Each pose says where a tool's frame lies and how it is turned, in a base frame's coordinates. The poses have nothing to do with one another.
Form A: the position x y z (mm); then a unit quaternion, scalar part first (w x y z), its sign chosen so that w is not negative.
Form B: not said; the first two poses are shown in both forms.
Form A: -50 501 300 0.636 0.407 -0.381 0.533
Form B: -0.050 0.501 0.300 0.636 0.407 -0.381 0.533
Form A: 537 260 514 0.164 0.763 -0.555 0.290
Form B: 0.537 0.260 0.514 0.164 0.763 -0.555 0.290
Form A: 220 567 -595 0.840 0.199 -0.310 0.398
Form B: 0.220 0.567 -0.595 0.840 0.199 -0.310 0.398
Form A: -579 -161 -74 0.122 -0.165 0.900 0.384
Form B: -0.579 -0.161 -0.074 0.122 -0.165 0.900 0.384
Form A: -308 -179 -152 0.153 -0.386 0.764 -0.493
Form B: -0.308 -0.179 -0.152 0.153 -0.386 0.764 -0.493
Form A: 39 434 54 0.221 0.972 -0.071 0.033
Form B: 0.039 0.434 0.054 0.221 0.972 -0.071 0.033
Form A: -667 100 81 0.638 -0.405 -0.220 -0.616
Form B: -0.667 0.100 0.081 0.638 -0.405 -0.220 -0.616
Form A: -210 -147 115 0.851 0.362 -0.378 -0.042
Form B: -0.210 -0.147 0.115 0.851 0.362 -0.378 -0.042
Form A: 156 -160 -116 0.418 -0.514 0.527 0.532
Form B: 0.156 -0.160 -0.116 0.418 -0.514 0.527 0.532
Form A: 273 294 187 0.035 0.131 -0.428 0.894
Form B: 0.273 0.294 0.187 0.035 0.131 -0.428 0.894
